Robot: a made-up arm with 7 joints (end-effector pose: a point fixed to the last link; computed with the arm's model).
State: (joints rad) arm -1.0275 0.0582 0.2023 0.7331 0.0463 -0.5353 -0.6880
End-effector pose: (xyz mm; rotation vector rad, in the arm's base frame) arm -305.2 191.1 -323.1 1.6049 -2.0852 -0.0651
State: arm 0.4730 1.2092 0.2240 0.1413 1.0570 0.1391 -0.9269
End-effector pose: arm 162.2 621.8 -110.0 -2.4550 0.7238 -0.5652
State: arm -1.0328 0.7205 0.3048 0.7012 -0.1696 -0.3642 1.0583
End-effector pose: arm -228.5 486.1 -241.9 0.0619 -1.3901 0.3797
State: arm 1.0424 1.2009 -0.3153 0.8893 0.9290 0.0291 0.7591
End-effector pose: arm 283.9 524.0 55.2 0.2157 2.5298 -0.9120
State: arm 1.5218 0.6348 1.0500 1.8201 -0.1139 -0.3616 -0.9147
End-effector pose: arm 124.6 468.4 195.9 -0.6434 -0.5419 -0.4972
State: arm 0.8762 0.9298 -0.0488 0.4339 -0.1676 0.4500 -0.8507
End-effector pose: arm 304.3 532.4 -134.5 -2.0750 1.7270 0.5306
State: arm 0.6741 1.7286 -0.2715 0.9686 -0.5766 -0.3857 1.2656
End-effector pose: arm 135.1 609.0 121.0 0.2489 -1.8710 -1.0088
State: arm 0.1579 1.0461 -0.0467 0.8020 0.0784 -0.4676 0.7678
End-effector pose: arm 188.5 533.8 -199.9 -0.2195 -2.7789 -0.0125
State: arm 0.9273 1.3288 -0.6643 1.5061 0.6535 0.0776 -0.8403
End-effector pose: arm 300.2 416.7 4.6 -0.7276 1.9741 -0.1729
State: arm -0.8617 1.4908 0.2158 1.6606 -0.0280 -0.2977 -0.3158
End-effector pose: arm 116.7 463.8 -159.2 0.5964 2.9348 0.6442
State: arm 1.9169 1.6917 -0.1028 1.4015 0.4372 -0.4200 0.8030
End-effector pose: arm -30.5 505.8 251.1 0.0123 1.5228 0.7703
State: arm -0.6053 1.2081 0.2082 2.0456 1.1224 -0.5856 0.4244
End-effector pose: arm 124.2 349.3 -113.4 1.0086 2.4433 -1.2931
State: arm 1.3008 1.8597 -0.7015 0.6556 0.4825 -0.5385 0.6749
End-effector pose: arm 32.8 635.7 121.0 -0.6143 2.5846 0.4693
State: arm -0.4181 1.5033 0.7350 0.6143 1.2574 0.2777 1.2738
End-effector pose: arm 109.1 619.6 18.2 0.0273 2.7388 -1.4936
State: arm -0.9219 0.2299 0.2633 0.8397 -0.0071 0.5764 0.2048
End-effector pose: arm -251.6 275.9 -325.3 1.1053 -1.1070 0.2363
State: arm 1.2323 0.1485 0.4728 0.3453 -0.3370 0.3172 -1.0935
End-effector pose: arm 491.1 234.8 -73.8 -1.9418 1.8593 -0.5653
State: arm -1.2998 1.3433 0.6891 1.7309 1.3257 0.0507 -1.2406
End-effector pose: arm 103.5 418.0 -121.2 -1.8447 2.2634 -0.1712
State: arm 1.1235 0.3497 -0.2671 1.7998 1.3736 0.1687 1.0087
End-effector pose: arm 310.7 198.4 108.9 2.3675 1.1452 -1.0962
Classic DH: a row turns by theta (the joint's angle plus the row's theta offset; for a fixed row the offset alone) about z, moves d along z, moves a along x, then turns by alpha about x. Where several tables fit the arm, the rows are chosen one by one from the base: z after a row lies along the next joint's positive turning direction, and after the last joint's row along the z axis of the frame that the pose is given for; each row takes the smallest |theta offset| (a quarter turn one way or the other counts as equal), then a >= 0, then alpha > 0; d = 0 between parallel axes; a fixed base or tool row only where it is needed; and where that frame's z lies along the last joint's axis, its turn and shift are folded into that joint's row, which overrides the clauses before.
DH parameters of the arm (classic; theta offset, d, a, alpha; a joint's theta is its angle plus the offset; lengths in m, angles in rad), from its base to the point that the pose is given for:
base (fixed): 0 0.043 0.004 1.5708
joint 1: -1.5708 -0.191 0.02 -1.5708
joint 2: -1.5708 0 0.005 1.5708
joint 3: 1.5708 -0.267 0.016 1.5708
joint 4: 0 -0.002 -0.021 -1.5708
joint 5: 0 -0.186 0.007 -1.5708
joint 6: 1.5708 -0.037 0.025 -1.5708
joint 7: -0.3421 0.0119 -0.0162 -0.8859
tool (fixed): -2.9866 0.0049 0 0

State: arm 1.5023 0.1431 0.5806 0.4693 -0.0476 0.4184 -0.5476
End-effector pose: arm 484.0 249.5 97.0 -1.2686 1.9434 -1.5931
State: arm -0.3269 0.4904 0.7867 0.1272 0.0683 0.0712 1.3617
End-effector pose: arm -111.9 400.1 -380.1 0.6972 -1.4159 1.7159
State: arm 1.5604 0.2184 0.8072 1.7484 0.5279 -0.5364 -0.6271
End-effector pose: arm 214.6 362.0 223.7 -0.0564 -0.3522 -1.2350
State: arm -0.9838 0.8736 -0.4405 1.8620 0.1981 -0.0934 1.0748
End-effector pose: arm -113.7 291.1 -251.2 -1.0454 -1.2433 0.8142
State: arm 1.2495 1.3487 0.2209 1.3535 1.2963 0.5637 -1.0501
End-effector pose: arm 140.5 472.0 227.5 -1.0531 1.1034 -1.2617
